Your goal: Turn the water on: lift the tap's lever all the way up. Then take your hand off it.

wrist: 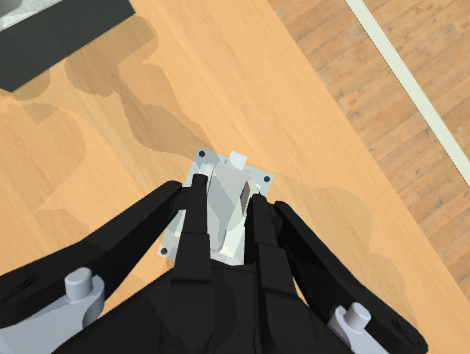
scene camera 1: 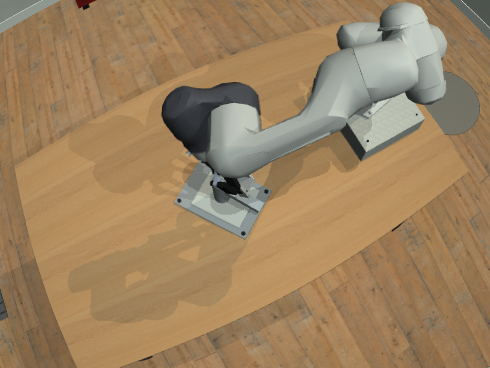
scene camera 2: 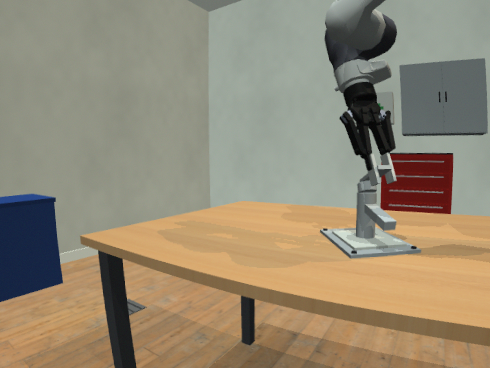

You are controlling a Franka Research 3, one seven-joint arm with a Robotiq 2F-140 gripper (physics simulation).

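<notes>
The grey tap (scene camera 1: 221, 194) (scene camera 2: 365, 215) stands upright on its flat base plate (scene camera 1: 212, 220) (scene camera 2: 345, 247) (wrist: 258, 174). Its spout (scene camera 1: 250, 204) (scene camera 2: 382, 218) (wrist: 238, 160) juts out low from the column. The lever (scene camera 2: 384, 169) (wrist: 227, 186) slants upward from the tap's head, its outer part between the fingers. My gripper (scene camera 2: 382, 173) (wrist: 227, 176) is shut on the lever, one pad on each side, and leans above the tap. In scene camera 1 the arm and the black fingers largely hide the lever.
The tap's plate lies on the wooden table (scene camera 1: 125, 225) (scene camera 2: 210, 260) (wrist: 240, 100). The arm's mounting block (scene camera 1: 392, 131) (wrist: 60, 47) is at one end. A red drawer cabinet (scene camera 2: 417, 185), a grey wall cabinet (scene camera 2: 421, 100) and a blue cabinet (scene camera 2: 25, 245) stand beyond the table.
</notes>
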